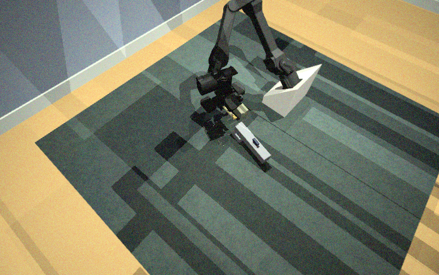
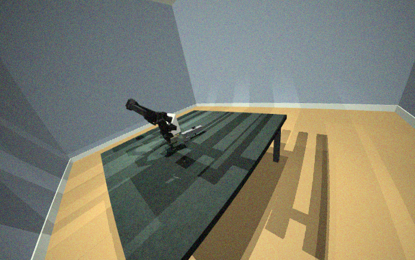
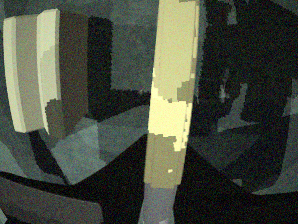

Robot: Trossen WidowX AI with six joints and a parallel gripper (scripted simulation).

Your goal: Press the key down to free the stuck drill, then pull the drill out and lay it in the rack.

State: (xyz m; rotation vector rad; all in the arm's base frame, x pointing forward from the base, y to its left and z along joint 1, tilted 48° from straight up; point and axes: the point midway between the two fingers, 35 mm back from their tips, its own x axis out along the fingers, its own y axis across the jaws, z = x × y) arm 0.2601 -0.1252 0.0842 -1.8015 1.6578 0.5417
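Now: the drill 4 cm to the left of my gripper tip and 3 cm above it. Also, from my gripper tip: rack (7 cm behind, 4 cm to the left, 2 cm below); dark blue key (3 cm ahead, 22 cm to the left, 2 cm above).
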